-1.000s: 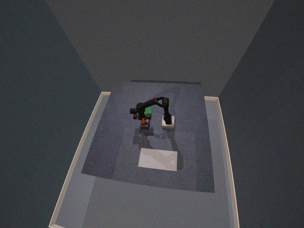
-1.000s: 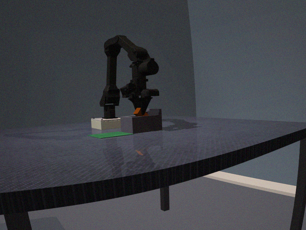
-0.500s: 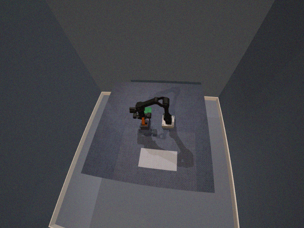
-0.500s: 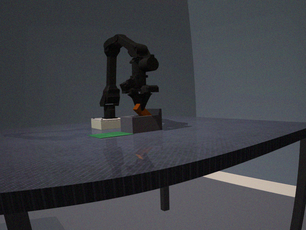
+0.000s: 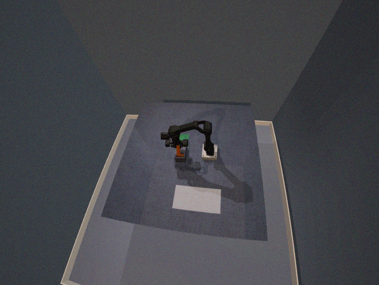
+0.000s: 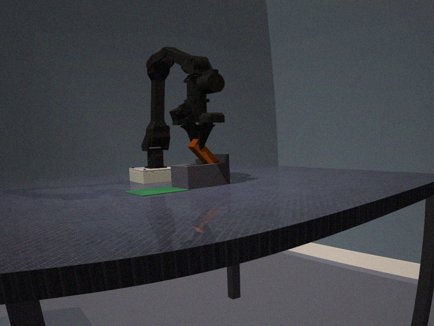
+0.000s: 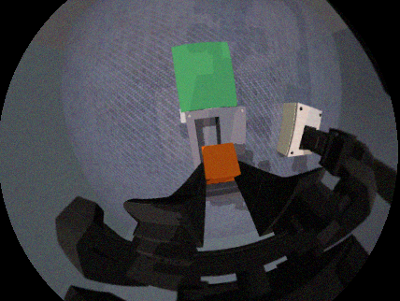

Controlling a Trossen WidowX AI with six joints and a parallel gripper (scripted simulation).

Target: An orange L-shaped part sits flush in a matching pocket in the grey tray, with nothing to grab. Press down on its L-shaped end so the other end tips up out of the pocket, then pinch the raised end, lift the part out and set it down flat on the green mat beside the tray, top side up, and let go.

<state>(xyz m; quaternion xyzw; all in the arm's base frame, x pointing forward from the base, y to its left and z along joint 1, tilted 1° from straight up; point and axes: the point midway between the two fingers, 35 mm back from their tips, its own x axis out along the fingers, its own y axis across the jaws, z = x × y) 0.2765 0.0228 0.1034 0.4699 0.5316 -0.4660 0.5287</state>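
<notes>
Right now my gripper tip is 14 cm to the left of the green mat and 12 cm above it. Round my gripper tip: orange L-shaped part: 3 cm to the left, 3 cm below, 2 cm behind.
</notes>
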